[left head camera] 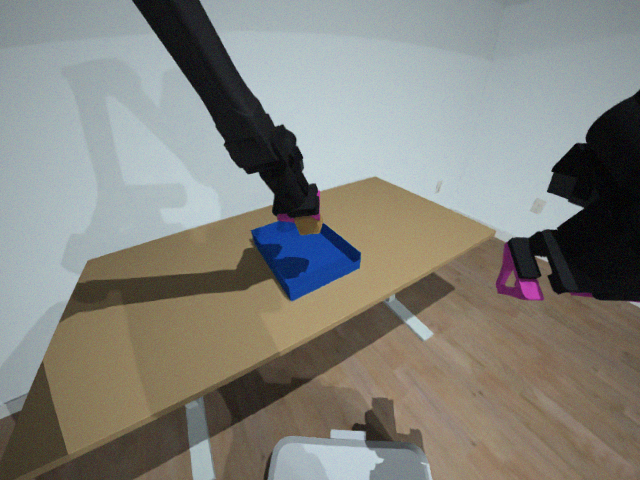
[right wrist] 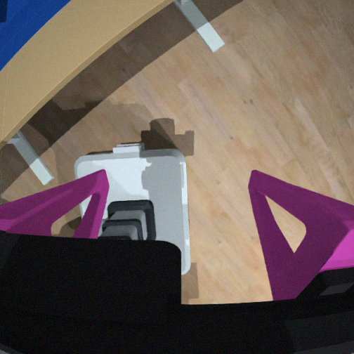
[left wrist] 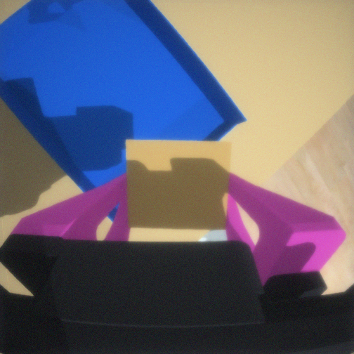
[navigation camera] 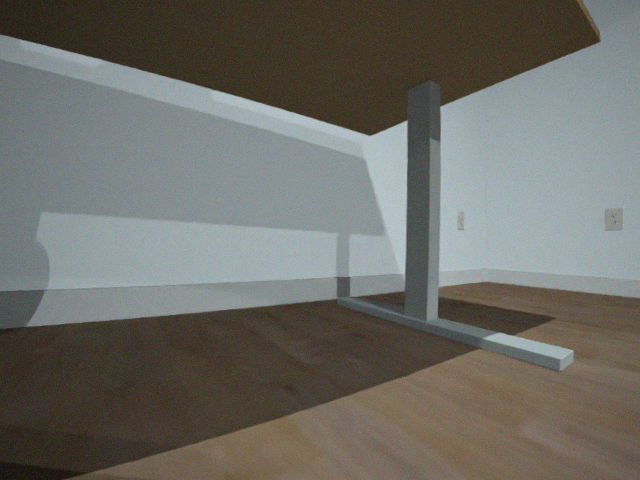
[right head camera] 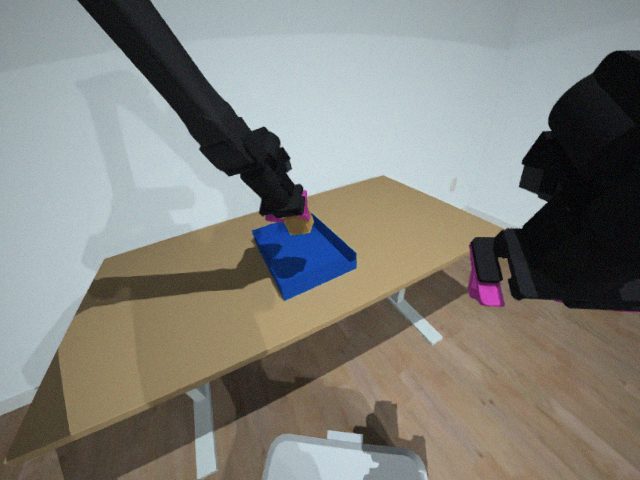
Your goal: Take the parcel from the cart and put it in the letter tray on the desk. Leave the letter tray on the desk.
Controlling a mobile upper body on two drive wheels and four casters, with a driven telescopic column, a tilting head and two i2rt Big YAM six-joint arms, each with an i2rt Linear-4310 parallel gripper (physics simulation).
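Frame: origin at the left arm's base, x ahead, y left, z up, level; millimetres.
Where they show: left gripper, fingertip midpoint: [left head camera: 308, 219] [right head camera: 298, 219]; right gripper, fingertip midpoint: [left head camera: 533, 289] [right head camera: 511, 293].
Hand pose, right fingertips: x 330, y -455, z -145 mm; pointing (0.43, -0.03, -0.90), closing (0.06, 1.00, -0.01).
Observation:
Each offset is from my right fingertips to the top centre of the thing. Level surfaces: height alone.
A tan box-shaped parcel {dx +297, dy +341, dz -37 mm} [left head camera: 309, 225] [right head camera: 299, 225] [left wrist: 178, 187] is between the fingers of my left gripper [left wrist: 177, 178], which is shut on it. In the head camera views the parcel appears over the back part of the blue letter tray {dx +426, dy +398, dz -226 mm} [left head camera: 327, 273] [right head camera: 320, 273] [left wrist: 165, 75]. Its exact height over the tray is hard to tell. The tray sits on the wooden desk {dz -291 mm} [left head camera: 206, 330] [right head camera: 206, 330] [right wrist: 65, 60]. My right gripper [right wrist: 178, 177] is open, beyond the desk's front edge over the floor. The cart does not show in these views.
The robot's light grey base [left head camera: 310, 459] [right head camera: 305, 457] [right wrist: 170, 200] shows in front of the desk. A desk leg [left head camera: 408, 317] [right head camera: 418, 320] [navigation camera: 423, 206] stands under the desk's right part. A white wall [left head camera: 361, 103] [right head camera: 361, 103] rises behind the desk.

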